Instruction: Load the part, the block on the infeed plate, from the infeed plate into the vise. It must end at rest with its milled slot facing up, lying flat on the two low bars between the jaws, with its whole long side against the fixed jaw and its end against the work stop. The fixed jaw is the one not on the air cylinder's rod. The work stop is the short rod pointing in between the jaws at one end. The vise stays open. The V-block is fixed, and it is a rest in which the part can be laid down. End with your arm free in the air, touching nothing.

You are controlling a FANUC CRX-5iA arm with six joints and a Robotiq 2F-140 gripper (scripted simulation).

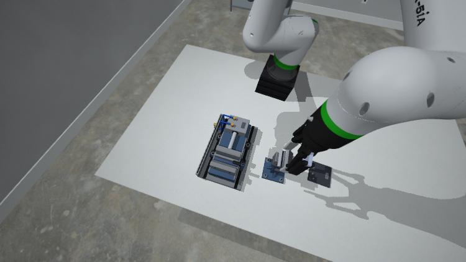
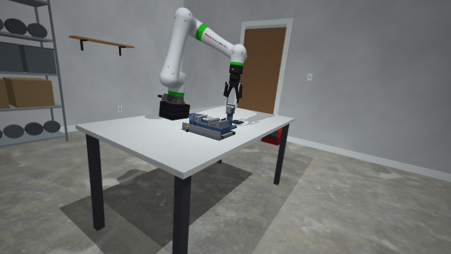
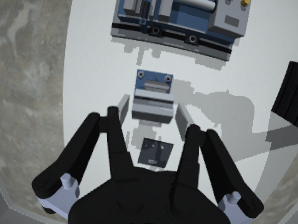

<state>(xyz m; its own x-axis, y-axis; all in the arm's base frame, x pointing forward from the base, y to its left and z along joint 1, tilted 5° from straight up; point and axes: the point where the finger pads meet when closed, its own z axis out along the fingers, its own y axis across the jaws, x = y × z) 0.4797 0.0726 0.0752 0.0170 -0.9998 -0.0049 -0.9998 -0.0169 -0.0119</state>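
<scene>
Now: hand 10 mm to the left of the part and 20 mm above it. Round my hand: air cylinder rod: 50 mm behind, 210 mm to the right, 100 mm below; vise: 30 mm behind, 210 mm to the right, 140 mm below; dark infeed plate: 40 mm behind, 190 mm to the left, 180 mm below.
</scene>
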